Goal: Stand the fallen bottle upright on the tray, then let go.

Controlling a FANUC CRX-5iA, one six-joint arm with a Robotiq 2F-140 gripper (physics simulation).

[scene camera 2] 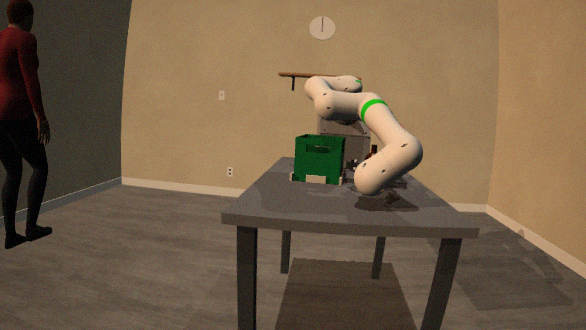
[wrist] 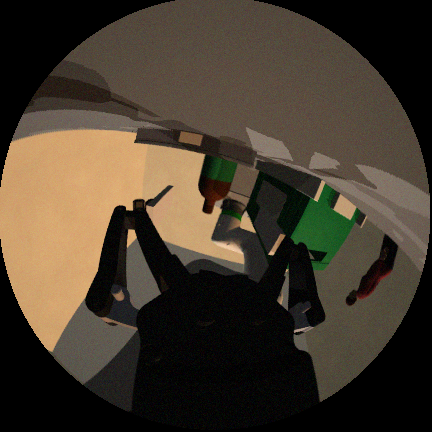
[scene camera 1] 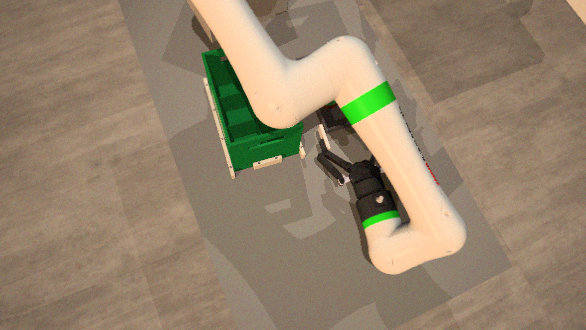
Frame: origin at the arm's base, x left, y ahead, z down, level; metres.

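Seen in the pictures: gripper, fingertip midpoint: (wrist: 215, 205) (scene camera 1: 344, 121); arm's base, origin of the base link: (wrist: 234, 205).
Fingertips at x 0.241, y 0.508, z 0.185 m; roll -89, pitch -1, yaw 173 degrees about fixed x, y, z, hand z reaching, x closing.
Offsets run from my fingertips to a thing's top centre. "spot": to the spot under its first point. Level surfaces: height alone.
The brown bottle with a green label @(dx -0.013, dy -0.122, dz -0.070 m) (wrist: 216, 182) stands upright on the dark tray @(spot: dx +0.101, dy -0.037, dz +0.078 m) (wrist: 161, 136) in the upside-down wrist view. In scene camera 2 the dark neck of the bottle (scene camera 2: 374, 149) shows upright behind the arm. In scene camera 1 the arm covers most of the bottle, and part of the tray @(spot: dx -0.011, dy -0.050, dz +0.084 m) (scene camera 1: 332, 119) shows beside the crate. My gripper (wrist: 215, 205) (scene camera 1: 348, 132) is open wide with nothing between its fingers. It is drawn back from the bottle, which stands beyond the fingertips. In scene camera 1 one finger is hidden under the arm.
A green divided crate @(dx -0.237, dy -0.082, dz -0.085 m) (scene camera 1: 267, 147) (scene camera 2: 319, 162) (wrist: 325, 227) stands on the table @(dz +0.090 m) (scene camera 2: 300, 202), close beside the tray. The arm's forearm (scene camera 1: 400, 150) hangs over the tray side. A person in red (scene camera 2: 17, 75) (wrist: 375, 276) stands away from the table.
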